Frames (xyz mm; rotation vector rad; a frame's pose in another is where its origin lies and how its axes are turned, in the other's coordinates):
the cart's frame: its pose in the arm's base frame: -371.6 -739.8 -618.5 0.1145 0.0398 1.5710
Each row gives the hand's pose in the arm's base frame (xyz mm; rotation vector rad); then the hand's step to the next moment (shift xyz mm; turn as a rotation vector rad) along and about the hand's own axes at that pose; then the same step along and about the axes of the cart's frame.
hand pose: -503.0 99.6 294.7 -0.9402 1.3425 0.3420
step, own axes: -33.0 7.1 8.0 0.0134 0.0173 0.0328
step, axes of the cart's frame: 21.2 10.2 25.5 0.0298 -0.0153 -0.0208
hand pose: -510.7 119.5 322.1 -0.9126 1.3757 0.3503
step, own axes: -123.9 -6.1 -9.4 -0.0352 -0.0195 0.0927
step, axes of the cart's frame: 30.4 39.6 114.0 0.0667 -0.0663 0.0369
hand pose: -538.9 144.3 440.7 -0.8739 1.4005 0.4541
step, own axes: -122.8 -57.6 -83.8 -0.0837 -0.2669 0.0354
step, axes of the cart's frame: -66.1 45.3 137.9 -0.1144 -0.1914 0.1726
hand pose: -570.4 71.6 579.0 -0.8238 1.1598 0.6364
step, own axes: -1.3 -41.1 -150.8 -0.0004 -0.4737 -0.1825
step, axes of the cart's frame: -148.6 46.5 -13.6 -0.4120 -0.2699 0.1230
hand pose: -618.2 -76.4 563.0 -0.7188 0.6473 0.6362
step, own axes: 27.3 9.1 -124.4 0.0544 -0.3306 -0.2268
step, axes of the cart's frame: -84.7 18.4 -93.8 -0.3508 -0.2015 -0.0074
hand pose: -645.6 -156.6 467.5 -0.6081 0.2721 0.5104
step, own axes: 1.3 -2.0 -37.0 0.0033 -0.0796 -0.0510
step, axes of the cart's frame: -24.6 -1.4 -27.7 -0.0856 -0.0400 0.0041
